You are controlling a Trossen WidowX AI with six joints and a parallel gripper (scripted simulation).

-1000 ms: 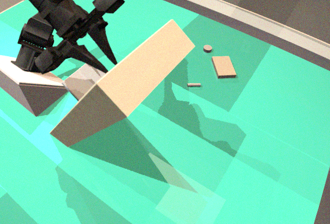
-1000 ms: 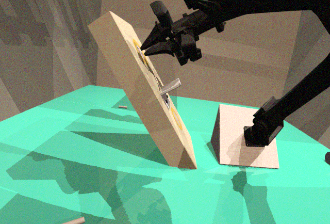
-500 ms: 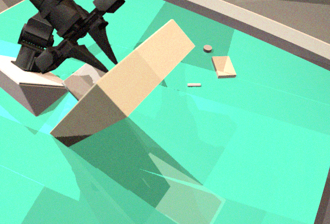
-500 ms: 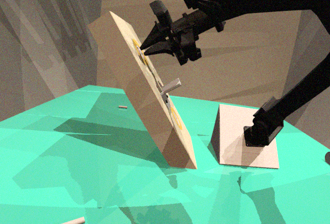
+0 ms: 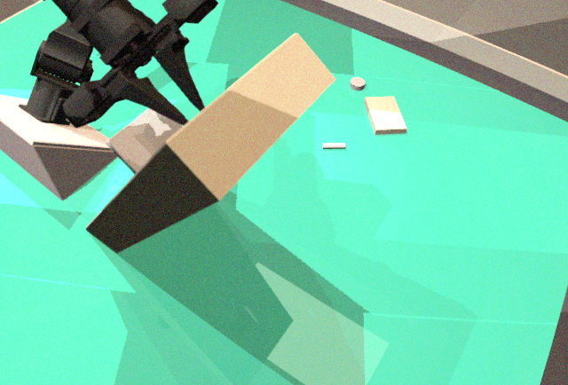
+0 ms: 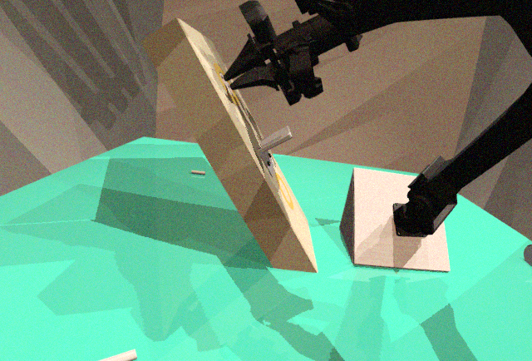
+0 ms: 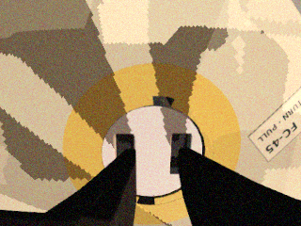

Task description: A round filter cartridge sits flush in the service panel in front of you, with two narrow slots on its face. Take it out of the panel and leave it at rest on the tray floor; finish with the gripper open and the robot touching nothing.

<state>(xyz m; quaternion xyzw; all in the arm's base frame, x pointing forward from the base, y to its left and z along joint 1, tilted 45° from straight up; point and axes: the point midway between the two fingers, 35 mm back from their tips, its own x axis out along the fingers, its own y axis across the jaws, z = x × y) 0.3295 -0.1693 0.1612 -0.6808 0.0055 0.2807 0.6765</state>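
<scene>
Right now my gripper tip is 1 cm short of the round filter cartridge and 1 cm above it. Also, from my gripper tip: tan service panel: 9 cm below, 3 cm behind; grey ledge: 10 cm below, 9 cm behind.
</scene>
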